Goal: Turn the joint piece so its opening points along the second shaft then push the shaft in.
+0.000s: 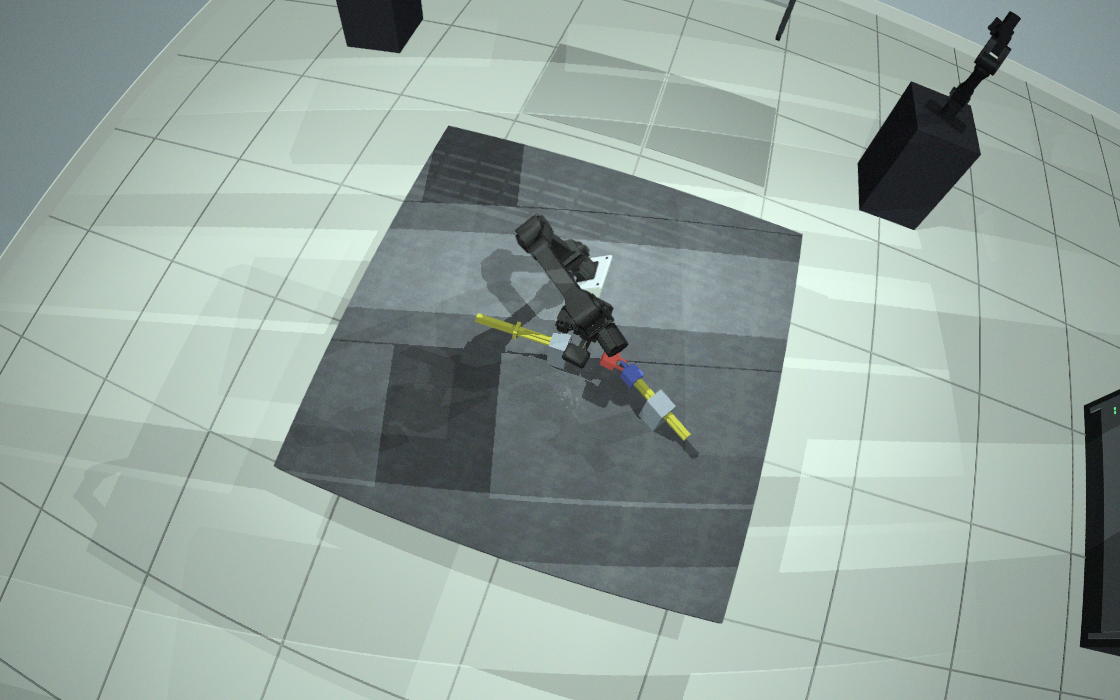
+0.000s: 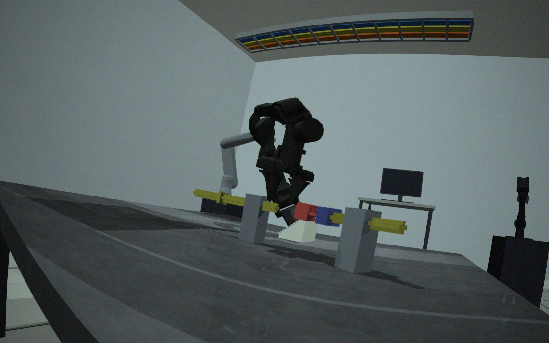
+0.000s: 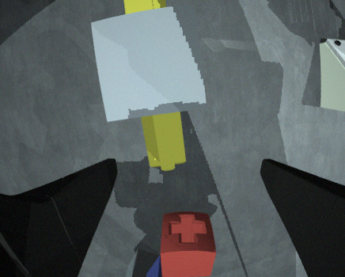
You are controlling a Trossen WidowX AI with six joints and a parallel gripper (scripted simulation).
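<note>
The red joint piece is 8 cm to the left of my gripper tip, 2 cm ahead of it and 1 cm below it.
</note>
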